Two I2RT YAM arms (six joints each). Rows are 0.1 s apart.
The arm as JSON. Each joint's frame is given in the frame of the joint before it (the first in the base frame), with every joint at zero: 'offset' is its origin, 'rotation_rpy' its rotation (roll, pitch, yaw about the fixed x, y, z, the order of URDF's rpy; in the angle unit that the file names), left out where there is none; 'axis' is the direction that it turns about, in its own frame. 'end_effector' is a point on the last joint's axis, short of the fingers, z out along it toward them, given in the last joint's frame.
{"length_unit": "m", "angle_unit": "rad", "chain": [
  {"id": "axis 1", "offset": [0.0, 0.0, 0.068], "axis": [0.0, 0.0, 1.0]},
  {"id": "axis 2", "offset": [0.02, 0.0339, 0.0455], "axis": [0.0, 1.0, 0.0]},
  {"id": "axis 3", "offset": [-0.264, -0.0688, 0.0], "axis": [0.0, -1.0, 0.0]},
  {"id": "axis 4", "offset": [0.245, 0.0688, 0.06], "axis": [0.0, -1.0, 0.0]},
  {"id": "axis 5", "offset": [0.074, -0.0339, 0.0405], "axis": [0.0, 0.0, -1.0]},
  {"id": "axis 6", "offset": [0.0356, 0.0, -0.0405], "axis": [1.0, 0.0, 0.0]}
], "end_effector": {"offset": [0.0, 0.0, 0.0], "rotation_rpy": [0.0, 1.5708, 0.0]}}
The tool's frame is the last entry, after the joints.
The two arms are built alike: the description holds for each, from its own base.
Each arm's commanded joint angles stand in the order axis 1, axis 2, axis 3, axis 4, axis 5, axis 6.
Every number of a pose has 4 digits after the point. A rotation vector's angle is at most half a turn.
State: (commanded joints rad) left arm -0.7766 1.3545 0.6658 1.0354 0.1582 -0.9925; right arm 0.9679 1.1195 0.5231 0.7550 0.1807 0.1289
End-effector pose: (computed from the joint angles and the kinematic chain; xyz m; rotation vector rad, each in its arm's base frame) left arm 0.2053 -0.2096 0.2991 0.0063 1.4051 -1.6088; right arm 0.1464 0.2014 0.2803 -0.4506 1.3893 0.7756
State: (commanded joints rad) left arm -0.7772 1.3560 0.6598 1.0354 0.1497 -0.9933; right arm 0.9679 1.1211 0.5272 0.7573 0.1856 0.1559
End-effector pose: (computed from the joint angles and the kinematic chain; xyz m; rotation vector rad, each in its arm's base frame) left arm 0.2053 -0.2094 0.2967 -0.0035 1.4119 -1.6027; right arm 0.1468 0.2017 0.2816 -0.4264 1.3945 0.7959
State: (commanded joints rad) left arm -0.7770 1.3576 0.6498 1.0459 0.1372 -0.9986; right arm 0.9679 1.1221 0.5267 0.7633 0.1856 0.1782
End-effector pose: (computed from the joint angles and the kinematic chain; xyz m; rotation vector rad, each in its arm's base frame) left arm 0.2051 -0.2085 0.2941 -0.0199 1.4115 -1.5995; right arm 0.1468 0.2017 0.2819 -0.4096 1.3973 0.8158
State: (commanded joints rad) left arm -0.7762 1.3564 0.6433 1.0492 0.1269 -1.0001; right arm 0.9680 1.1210 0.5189 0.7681 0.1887 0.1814
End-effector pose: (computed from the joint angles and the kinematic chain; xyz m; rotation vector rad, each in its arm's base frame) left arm 0.2049 -0.2075 0.2926 -0.0320 1.4117 -1.5935; right arm 0.1464 0.2010 0.2799 -0.4057 1.4006 0.8156
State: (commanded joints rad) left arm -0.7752 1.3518 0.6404 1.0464 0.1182 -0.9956; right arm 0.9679 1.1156 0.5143 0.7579 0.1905 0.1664
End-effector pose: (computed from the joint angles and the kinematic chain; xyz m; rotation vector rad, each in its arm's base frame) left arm 0.2047 -0.2064 0.2926 -0.0383 1.4100 -1.5837; right arm 0.1459 0.2001 0.2785 -0.4183 1.4048 0.7984
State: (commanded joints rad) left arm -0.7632 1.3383 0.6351 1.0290 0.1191 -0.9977; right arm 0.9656 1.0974 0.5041 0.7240 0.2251 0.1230
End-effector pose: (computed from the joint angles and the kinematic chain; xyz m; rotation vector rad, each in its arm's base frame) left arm 0.2055 -0.2024 0.2927 -0.0487 1.4180 -1.5727; right arm 0.1454 0.1962 0.2754 -0.4290 1.4214 0.7269
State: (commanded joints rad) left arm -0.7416 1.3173 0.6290 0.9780 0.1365 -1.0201; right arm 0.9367 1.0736 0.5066 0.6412 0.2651 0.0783
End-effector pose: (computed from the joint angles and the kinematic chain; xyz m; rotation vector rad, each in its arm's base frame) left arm 0.2075 -0.1966 0.2910 -0.0699 1.4606 -1.5701; right arm 0.1503 0.1886 0.2726 -0.4326 1.4681 0.6165
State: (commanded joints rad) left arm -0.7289 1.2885 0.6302 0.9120 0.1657 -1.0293; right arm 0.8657 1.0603 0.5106 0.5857 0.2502 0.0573
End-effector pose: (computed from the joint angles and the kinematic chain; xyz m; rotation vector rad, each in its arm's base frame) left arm 0.2069 -0.1926 0.2920 -0.0652 1.5059 -1.5711; right arm 0.1621 0.1768 0.2709 -0.4232 1.5023 0.5402
